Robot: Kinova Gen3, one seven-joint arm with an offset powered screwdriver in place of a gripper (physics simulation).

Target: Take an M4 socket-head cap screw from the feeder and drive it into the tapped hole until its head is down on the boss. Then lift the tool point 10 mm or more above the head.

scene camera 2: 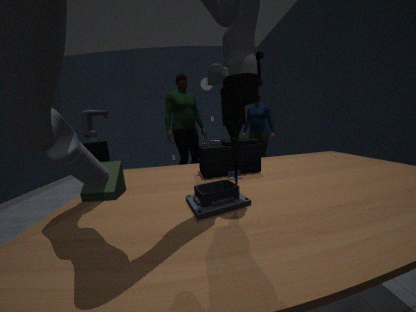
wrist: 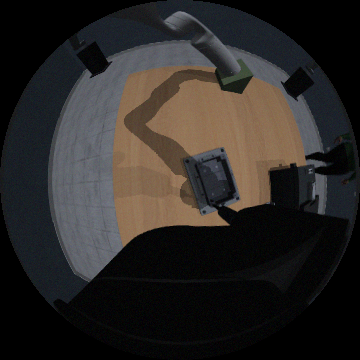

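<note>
My screwdriver [scene camera 2: 236, 184] [wrist: 214, 204] points straight down in the scene view, its thin tip at the edge of a dark open-topped housing [scene camera 2: 217, 197] [wrist: 228, 175]. The housing sits on a grey base plate [scene camera 2: 220, 210] [wrist: 190, 169] with holes at its corners. In the wrist view the tip meets the housing's lower rim. The boss, the tapped hole and any screw at the tip are too small and dark to tell, so whether the tip touches a screw head is unclear. The black feeder box [scene camera 2: 215, 162] [wrist: 284, 187] stands behind the plate, with small parts on top.
A green block [scene camera 2: 119, 181] [wrist: 235, 84] stands under the grey arm's base at the table's side. A small light piece [scene camera 2: 235, 175] lies before the feeder box. The wooden table [scene camera 2: 320, 215] [wrist: 150, 210] bears arm shadows. Two people stand behind it.
</note>
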